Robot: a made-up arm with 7 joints.
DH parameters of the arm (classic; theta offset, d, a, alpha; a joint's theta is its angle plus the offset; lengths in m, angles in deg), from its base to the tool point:
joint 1: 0 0.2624 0 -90
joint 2: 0 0 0 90
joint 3: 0 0.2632 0.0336 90
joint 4: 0 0 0.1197 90
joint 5: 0 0.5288 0 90
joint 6: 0 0 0.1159 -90
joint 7: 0 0.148 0 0
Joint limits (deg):
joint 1: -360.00..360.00
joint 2: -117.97..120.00
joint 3: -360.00..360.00
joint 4: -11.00..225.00
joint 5: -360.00..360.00
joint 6: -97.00..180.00
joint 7: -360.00..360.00
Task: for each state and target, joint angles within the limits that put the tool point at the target. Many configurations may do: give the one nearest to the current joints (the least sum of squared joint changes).
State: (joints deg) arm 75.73 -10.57 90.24 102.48 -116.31 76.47 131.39
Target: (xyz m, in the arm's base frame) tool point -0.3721 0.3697 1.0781
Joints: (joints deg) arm 81.84 14.51 83.73 134.30 -125.37 57.99 131.39
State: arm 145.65 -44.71 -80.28 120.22 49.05 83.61 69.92
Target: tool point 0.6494 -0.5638 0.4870
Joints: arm 105.30 -75.37 -98.02 136.36 46.16 87.50 69.92
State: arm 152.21 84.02 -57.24 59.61 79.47 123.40 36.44
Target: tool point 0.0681 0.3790 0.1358
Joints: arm 167.65 77.43 -92.84 45.93 61.58 156.31 36.44
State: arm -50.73 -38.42 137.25 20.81 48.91 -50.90 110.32
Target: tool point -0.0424 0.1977 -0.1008
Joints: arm -33.82 -36.07 174.48 4.73 35.79 -62.24 110.32
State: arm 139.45 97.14 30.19 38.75 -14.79 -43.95 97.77
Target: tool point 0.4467 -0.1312 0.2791
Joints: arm 176.28 120.00 20.38 -5.98 -8.18 -15.53 97.77
